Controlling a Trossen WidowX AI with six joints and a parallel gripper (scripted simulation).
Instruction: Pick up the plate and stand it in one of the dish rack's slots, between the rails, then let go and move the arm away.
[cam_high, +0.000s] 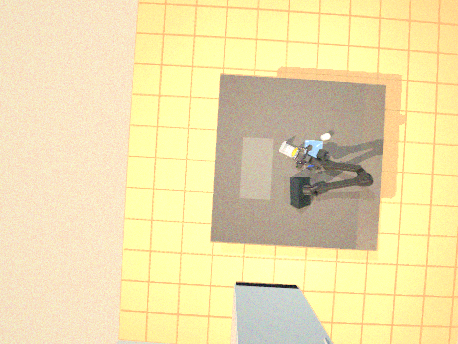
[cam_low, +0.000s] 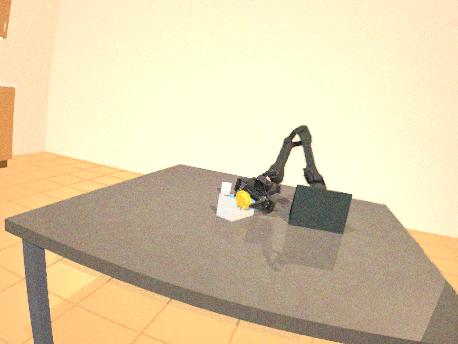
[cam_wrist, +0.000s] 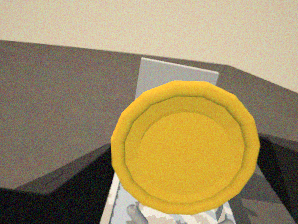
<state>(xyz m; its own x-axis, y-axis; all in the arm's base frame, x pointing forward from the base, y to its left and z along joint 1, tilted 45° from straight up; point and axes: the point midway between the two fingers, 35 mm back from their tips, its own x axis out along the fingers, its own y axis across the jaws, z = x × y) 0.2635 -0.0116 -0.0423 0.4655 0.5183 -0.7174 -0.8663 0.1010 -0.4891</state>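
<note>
The yellow plate is 10 mm to the right of my gripper tip. Round my gripper tip: blue spoon: 180 mm to the right, 100 mm behind, 50 mm below; then white dish rack: 30 mm below, 20 mm to the left, 10 mm ahead; then light blue mat: 170 mm to the right, 50 mm below, 10 mm ahead.
</note>
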